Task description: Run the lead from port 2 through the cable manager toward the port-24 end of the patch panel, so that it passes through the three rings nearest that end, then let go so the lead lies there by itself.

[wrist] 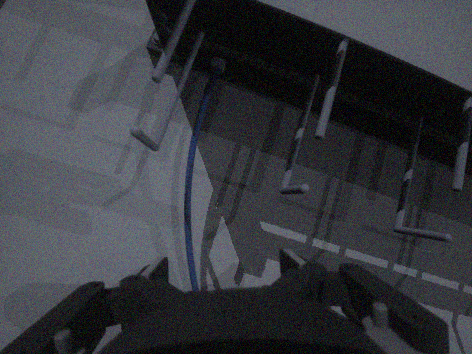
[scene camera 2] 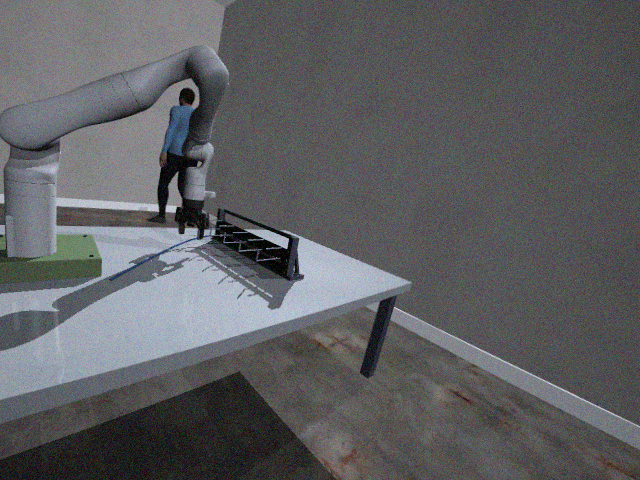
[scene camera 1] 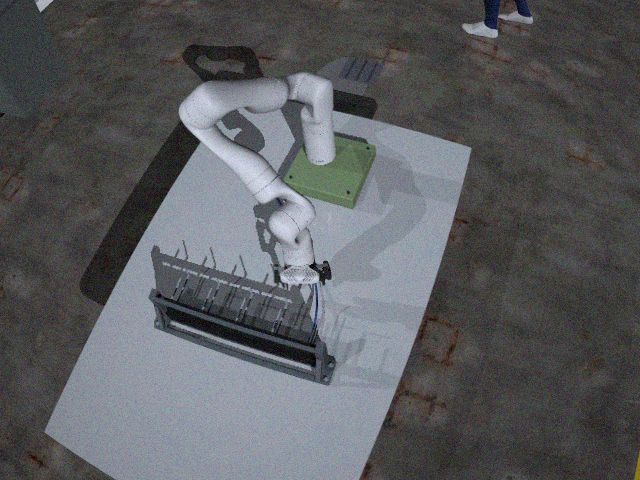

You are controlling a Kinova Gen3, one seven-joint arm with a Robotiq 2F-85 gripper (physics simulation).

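The dark patch panel (scene camera 1: pixel 325 364) (scene camera 2: pixel 291 257) (wrist: pixel 287 46) stands on the white table (scene camera 1: pixel 223 429) (scene camera 2: pixel 223 314), with its row of hook-shaped manager rings (wrist: pixel 293 175) (scene camera 1: pixel 210 286) behind it. The blue lead (scene camera 1: pixel 315 305) (scene camera 2: pixel 151 257) (wrist: pixel 189 182) leaves a port at the right end of the panel in scene camera 1. It runs back over the table, away from the rings. My gripper (scene camera 1: pixel 308 285) (scene camera 2: pixel 191 229) (wrist: pixel 225 266) is open and hangs low at that end of the panel. The lead passes between its spread fingers, close to the left one; nothing is gripped.
The green arm base block (scene camera 1: pixel 332 176) (scene camera 2: pixel 89 254) sits at the back of the table. A person (scene camera 2: pixel 175 152) (scene camera 1: pixel 485 29) stands on the floor beyond the table. The table's edge (scene camera 1: pixel 413 305) is close on the right of the panel.
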